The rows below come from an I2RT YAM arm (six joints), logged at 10 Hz.
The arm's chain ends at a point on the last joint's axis. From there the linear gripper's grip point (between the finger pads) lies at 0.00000 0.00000 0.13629 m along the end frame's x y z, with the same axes.
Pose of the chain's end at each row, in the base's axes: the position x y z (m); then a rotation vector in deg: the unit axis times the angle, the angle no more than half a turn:
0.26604 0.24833 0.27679 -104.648 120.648 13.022
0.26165 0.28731 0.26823 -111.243 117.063 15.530
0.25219 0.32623 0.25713 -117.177 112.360 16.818
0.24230 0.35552 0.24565 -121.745 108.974 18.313
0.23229 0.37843 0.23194 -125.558 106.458 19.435
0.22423 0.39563 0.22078 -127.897 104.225 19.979
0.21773 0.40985 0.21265 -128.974 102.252 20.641
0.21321 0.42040 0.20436 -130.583 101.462 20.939
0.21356 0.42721 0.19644 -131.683 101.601 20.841
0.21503 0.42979 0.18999 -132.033 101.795 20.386
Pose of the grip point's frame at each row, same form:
0.28669 0.29461 0.15027 -104.648 120.648 13.022
0.27419 0.33420 0.14088 -111.243 117.063 15.530
0.25955 0.37342 0.12948 -117.177 112.360 16.818
0.24450 0.40239 0.11769 -121.745 108.974 18.313
0.22999 0.42404 0.10353 -125.558 106.458 19.435
0.21978 0.44092 0.09231 -127.897 104.225 19.979
0.21225 0.45630 0.08464 -128.974 102.252 20.641
0.20585 0.46555 0.07598 -130.583 101.462 20.939
0.20495 0.47046 0.06748 -131.683 101.601 20.841
0.20654 0.47197 0.06067 -132.033 101.795 20.386

